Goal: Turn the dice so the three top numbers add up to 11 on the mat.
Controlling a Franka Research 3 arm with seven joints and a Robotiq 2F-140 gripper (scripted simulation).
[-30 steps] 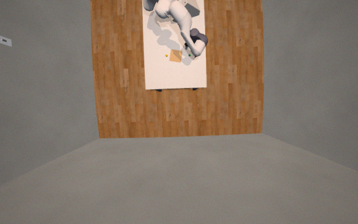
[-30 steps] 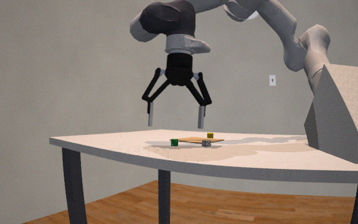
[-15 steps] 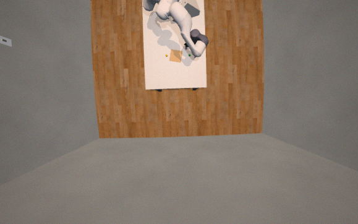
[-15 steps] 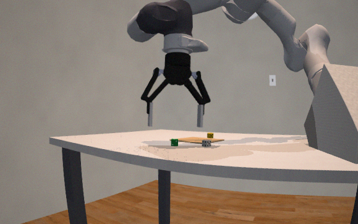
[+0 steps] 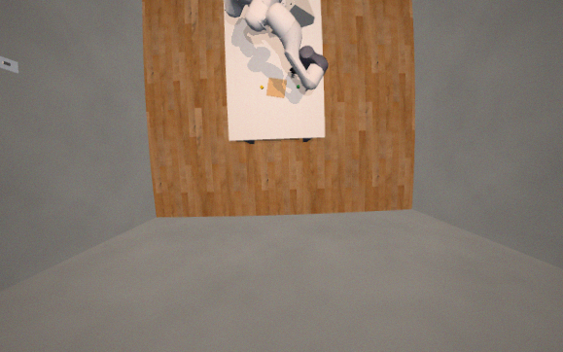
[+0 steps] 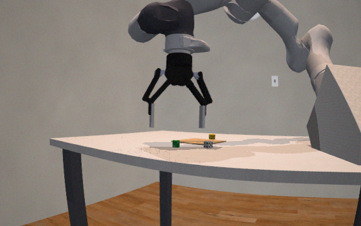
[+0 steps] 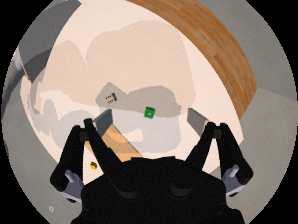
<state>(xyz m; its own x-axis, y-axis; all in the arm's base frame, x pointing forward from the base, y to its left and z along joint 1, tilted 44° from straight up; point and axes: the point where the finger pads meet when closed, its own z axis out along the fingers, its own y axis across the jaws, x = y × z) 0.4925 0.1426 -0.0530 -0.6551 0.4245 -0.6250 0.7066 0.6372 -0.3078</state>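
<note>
Now: the green die 6 cm below my hand, 1 cm to the right of it and 1 cm ahead of it. Round my hand: yellow die 29 cm to the right, 6 cm below, 1 cm behind; then white die 8 cm behind, 6 cm below, 4 cm to the right; then tan mat 17 cm to the right, 6 cm below.
</note>
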